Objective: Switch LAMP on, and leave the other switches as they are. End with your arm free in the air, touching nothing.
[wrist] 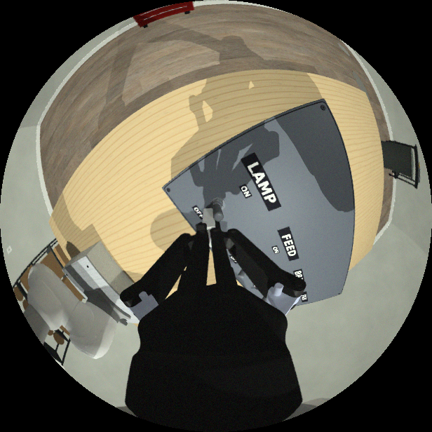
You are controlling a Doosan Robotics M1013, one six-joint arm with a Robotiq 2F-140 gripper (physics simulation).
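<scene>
The grey switch panel (pixel 320 230) lies on the wooden table in the wrist view, with the LAMP label (pixel 261 182) near its middle. The LAMP switch (pixel 217 209) is a short grey lever between the ON label (pixel 245 191) and the OFF label (pixel 198 212). Its exact tilt is hard to tell. My gripper (pixel 209 215) is shut and empty. Its light fingertips are right beside the lever, on the OFF side; whether they touch it cannot be told. The FEED label (pixel 288 243) is lower right; the finger linkage partly hides the switches below it.
The wooden table (pixel 120 185) surrounds the panel. A grey box (pixel 95 270) stands at the lower left, beside a pale rounded object (pixel 75 320). A red object (pixel 165 13) is at the top edge, and a dark chair-like object (pixel 401 157) is at the right.
</scene>
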